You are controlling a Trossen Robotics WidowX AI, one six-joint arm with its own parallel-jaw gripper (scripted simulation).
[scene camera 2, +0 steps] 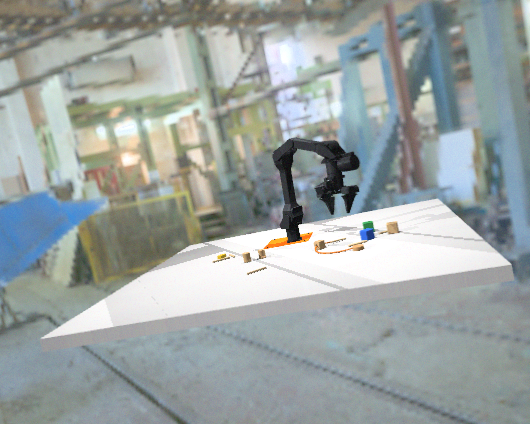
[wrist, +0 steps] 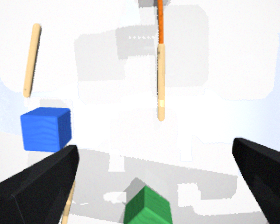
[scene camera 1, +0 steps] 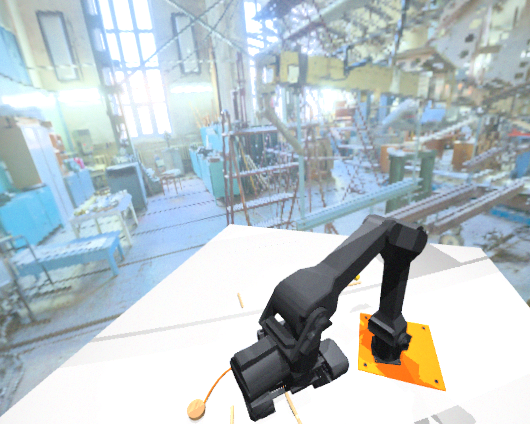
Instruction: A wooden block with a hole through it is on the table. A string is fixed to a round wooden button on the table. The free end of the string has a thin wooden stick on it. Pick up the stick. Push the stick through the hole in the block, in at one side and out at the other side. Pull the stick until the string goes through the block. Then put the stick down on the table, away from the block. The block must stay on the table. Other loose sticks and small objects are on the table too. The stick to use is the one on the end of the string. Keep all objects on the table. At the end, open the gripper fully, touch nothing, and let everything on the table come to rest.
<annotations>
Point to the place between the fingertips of my gripper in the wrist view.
At 155,148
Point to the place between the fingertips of my gripper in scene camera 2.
340,214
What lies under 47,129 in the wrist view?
A blue cube.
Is my gripper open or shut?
Open.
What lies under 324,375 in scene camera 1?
My gripper.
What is my gripper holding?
Nothing.
</annotations>
